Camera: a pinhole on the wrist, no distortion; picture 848 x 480 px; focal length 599.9 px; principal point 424.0 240.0 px. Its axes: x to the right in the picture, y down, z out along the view. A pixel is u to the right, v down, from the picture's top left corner.
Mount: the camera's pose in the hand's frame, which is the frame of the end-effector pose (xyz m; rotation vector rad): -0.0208 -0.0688 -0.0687 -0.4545 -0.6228 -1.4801
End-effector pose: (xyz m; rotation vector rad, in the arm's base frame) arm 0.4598 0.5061 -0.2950 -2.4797 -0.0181 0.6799
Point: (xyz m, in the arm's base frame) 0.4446 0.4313 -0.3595
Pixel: 149.0 393.3
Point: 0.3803 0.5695 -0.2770
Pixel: 791.0 57.1
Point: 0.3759 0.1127 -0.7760
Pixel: 68.1 409.8
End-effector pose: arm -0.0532 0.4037 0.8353 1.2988 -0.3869 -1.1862
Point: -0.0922 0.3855 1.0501
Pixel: 271.4 177.5
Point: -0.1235 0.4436 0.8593
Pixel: 579.3 59.5
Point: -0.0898 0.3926 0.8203
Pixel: 610.7 432.0
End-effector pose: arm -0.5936 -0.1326 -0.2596 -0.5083 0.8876 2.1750
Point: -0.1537 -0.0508 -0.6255
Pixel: behind the camera
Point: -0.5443 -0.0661 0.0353
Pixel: 608.4 36.3
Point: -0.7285 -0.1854 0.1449
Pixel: 324.5 120.2
